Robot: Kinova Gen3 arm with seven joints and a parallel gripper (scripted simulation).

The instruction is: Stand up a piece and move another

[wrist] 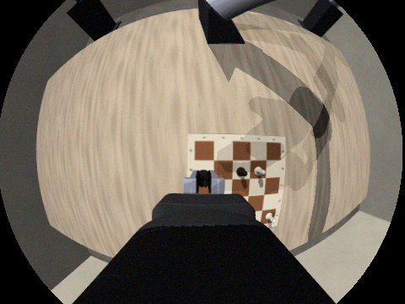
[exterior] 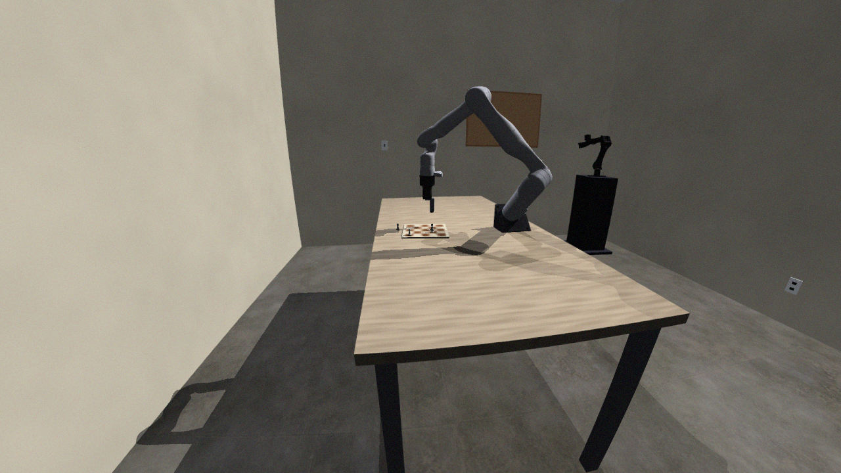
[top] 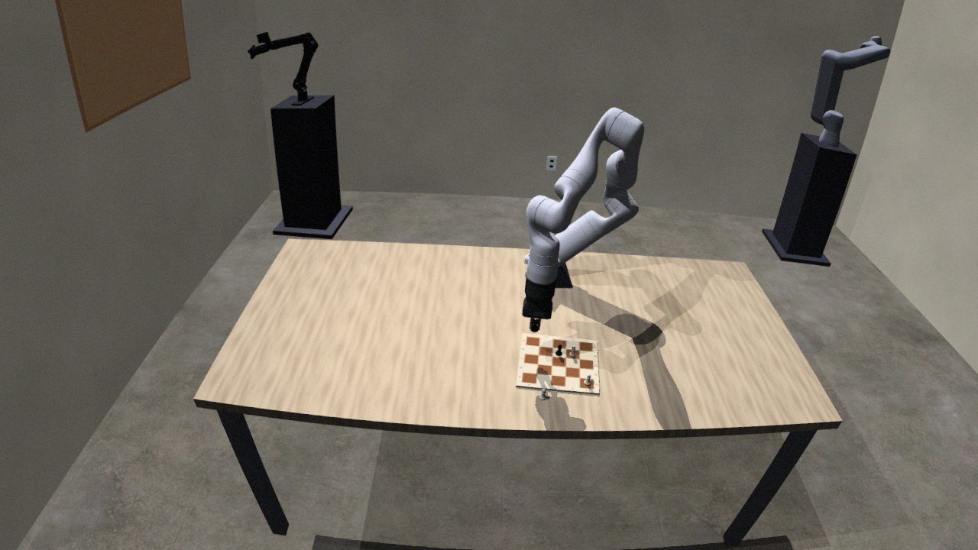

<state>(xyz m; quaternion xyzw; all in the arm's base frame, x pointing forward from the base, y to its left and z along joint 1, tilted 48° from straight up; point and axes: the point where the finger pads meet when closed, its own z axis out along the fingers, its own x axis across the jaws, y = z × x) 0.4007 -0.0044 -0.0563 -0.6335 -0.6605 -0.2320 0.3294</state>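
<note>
The chessboard lies 10 cm below my hand, 8 cm to the left of it and 4 cm ahead of it.
</note>
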